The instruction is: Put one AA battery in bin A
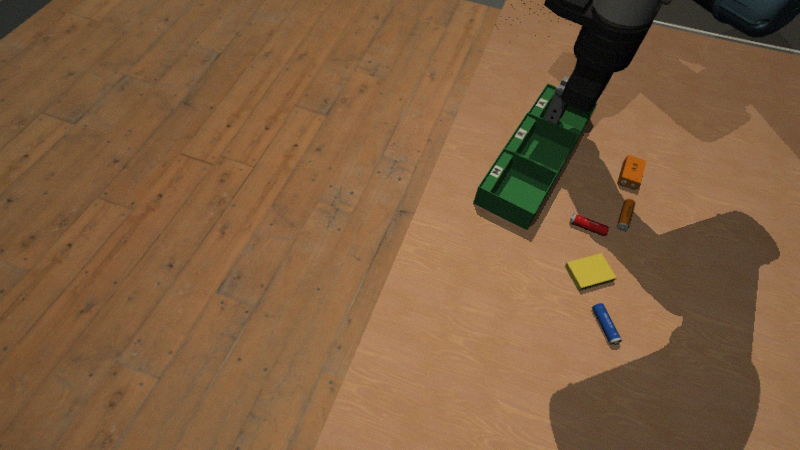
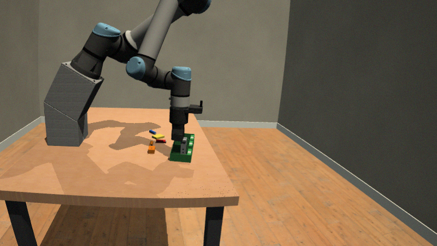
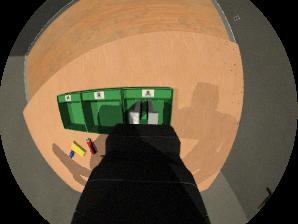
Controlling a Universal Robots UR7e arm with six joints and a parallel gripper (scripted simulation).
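My hand is 1 cm short of the green three-compartment bin, 8 cm to the right of it and 2 cm above it. Round my hand: orange AA battery: 13 cm behind, 14 cm to the left, 3 cm below; orange block battery: 13 cm behind, 7 cm to the left, 3 cm below; red AA battery: 9 cm behind, 17 cm to the left, 3 cm below.
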